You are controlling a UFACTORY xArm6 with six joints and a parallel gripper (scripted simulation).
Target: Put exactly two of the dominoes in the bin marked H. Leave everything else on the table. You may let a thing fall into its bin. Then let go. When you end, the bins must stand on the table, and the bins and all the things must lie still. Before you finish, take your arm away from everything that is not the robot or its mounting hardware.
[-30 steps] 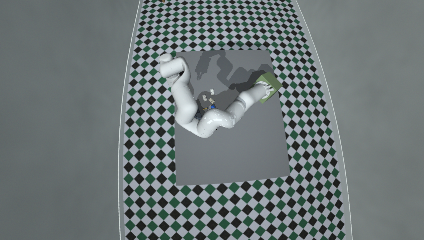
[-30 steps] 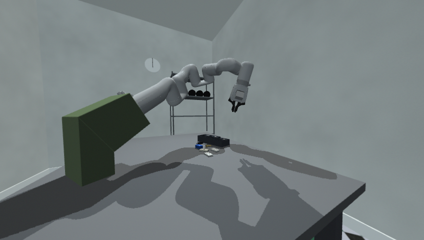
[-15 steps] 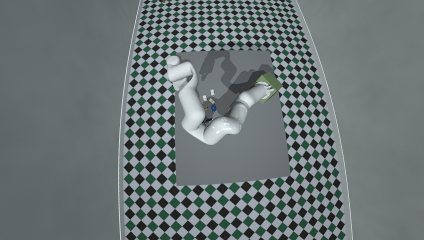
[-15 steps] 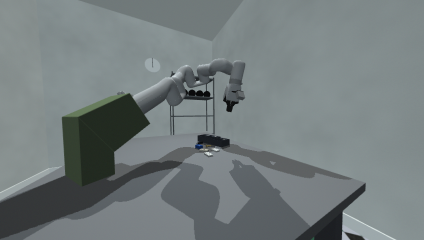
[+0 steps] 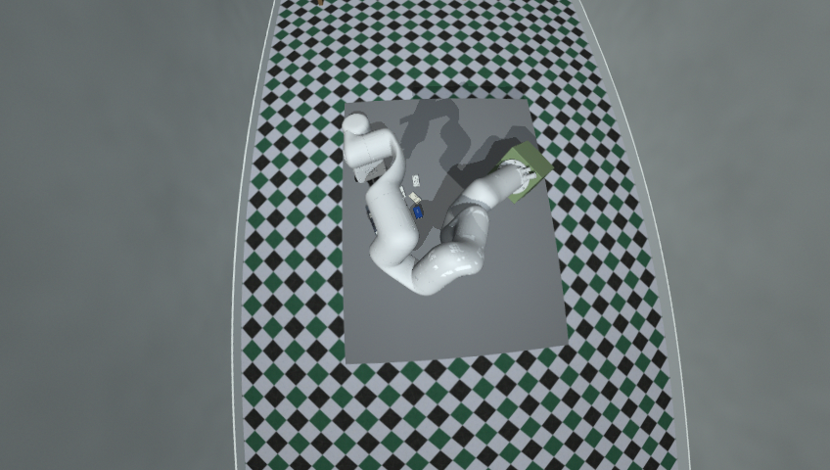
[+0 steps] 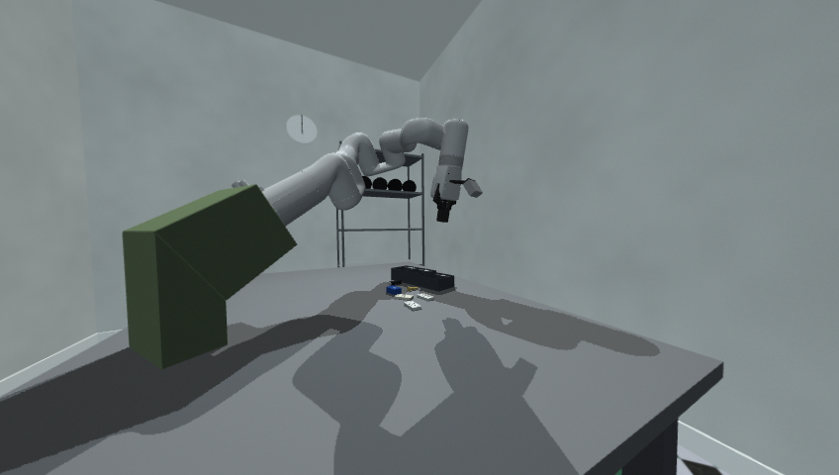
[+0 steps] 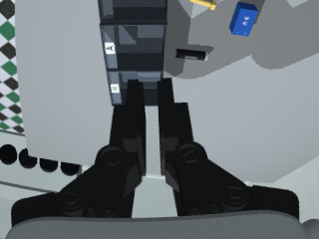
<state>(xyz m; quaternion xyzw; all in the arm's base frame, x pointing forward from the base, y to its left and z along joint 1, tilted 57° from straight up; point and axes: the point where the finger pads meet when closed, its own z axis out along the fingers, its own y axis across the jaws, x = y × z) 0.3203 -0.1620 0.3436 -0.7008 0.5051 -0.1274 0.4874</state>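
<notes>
Right now the dark bin tray is 40 mm behind my hand, 120 mm to the left of it and 220 mm below it. From my hand the other things lie so: cream domino (140 mm behind, 40 mm to the right, 240 mm below); then white domino (90 mm behind, 60 mm to the right, 240 mm below); then yellow bolt (100 mm behind, 30 mm to the left, 240 mm below).
</notes>
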